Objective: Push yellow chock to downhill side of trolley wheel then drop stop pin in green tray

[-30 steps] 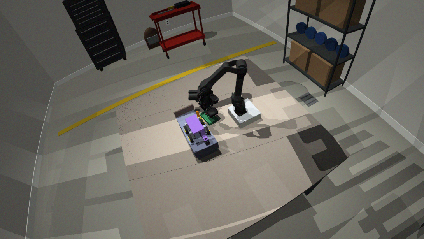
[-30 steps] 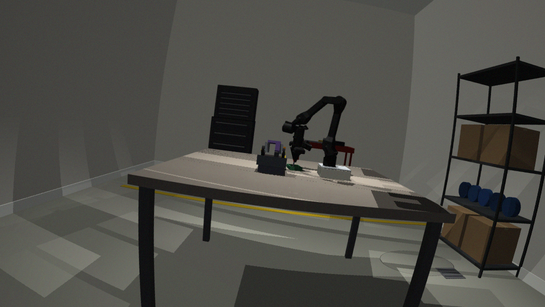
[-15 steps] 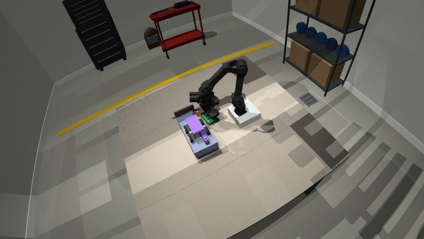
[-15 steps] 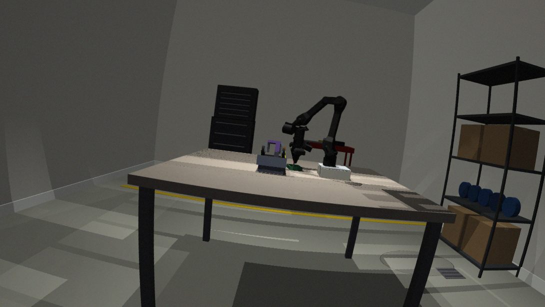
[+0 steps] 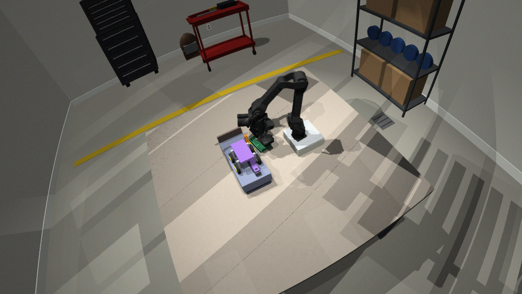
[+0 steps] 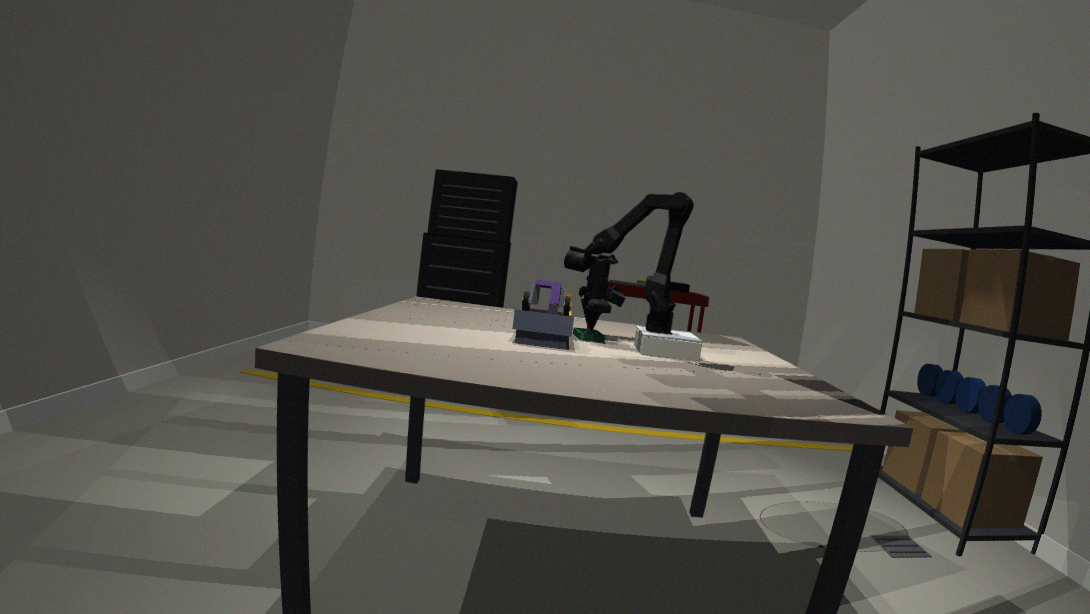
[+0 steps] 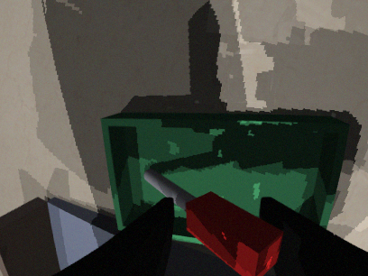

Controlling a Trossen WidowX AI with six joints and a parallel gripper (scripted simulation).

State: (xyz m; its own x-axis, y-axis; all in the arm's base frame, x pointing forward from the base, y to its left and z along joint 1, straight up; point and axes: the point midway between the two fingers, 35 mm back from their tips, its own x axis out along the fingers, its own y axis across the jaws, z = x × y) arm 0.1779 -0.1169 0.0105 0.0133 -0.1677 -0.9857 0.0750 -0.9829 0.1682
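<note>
The green tray lies 4 cm below my gripper tip. Also, from my gripper tip: raised lip (15 cm to the right, 12 cm ahead); red-headed stop pin (1 cm to the right); yellow chock (8 cm ahead, 5 cm above, 3 cm to the left).
</note>
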